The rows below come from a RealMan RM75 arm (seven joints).
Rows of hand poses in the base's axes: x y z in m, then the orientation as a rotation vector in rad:
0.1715 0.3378 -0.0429 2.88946 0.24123 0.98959
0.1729 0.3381 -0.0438 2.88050 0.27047 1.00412
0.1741 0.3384 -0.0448 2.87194 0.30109 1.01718
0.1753 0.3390 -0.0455 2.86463 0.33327 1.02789
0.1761 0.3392 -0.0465 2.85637 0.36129 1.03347
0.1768 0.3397 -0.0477 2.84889 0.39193 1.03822
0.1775 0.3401 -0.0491 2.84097 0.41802 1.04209
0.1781 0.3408 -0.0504 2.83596 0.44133 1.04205
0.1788 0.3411 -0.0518 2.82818 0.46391 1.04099
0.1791 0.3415 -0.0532 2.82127 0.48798 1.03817
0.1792 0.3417 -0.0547 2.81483 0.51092 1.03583
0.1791 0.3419 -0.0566 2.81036 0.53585 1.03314
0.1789 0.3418 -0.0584 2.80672 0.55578 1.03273
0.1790 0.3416 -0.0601 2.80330 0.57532 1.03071
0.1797 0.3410 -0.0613 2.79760 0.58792 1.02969
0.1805 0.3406 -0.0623 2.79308 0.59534 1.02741
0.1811 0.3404 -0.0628 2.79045 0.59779 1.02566
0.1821 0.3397 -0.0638 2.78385 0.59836 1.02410
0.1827 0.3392 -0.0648 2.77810 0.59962 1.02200
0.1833 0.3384 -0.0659 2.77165 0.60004 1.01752
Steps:
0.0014 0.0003 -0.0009 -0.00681 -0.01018 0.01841
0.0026 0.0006 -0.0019 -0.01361 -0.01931 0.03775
0.0038 0.0012 -0.0026 -0.01997 -0.02662 0.05822
0.0046 0.0014 -0.0036 -0.02826 -0.03131 0.07526
0.0053 0.0019 -0.0048 -0.03616 -0.03518 0.09419
0.0060 0.0023 -0.0062 -0.04409 -0.03881 0.11007
0.0066 0.0030 -0.0075 -0.05045 -0.03938 0.12434
0.0073 0.0033 -0.0089 -0.05944 -0.04018 0.13753
0.0076 0.0037 -0.0103 -0.06825 -0.03961 0.15176
0.0077 0.0039 -0.0118 -0.07622 -0.03921 0.16548
0.0076 0.0041 -0.0137 -0.08250 -0.03793 0.18094
0.0074 0.0040 -0.0155 -0.08679 -0.03794 0.19354
0.0075 0.0038 -0.0172 -0.09135 -0.03694 0.20577
0.0082 0.0032 -0.0184 -0.09725 -0.03748 0.21310
0.0090 0.0028 -0.0194 -0.10236 -0.03715 0.21705
0.0096 0.0026 -0.0199 -0.10544 -0.03678 0.21805
0.0106 0.0019 -0.0209 -0.11194 -0.03777 0.21712
0.0112 0.0014 -0.0219 -0.11790 -0.03816 0.21675
0.0118 0.0006 -0.0230 -0.12535 -0.03737 0.21543

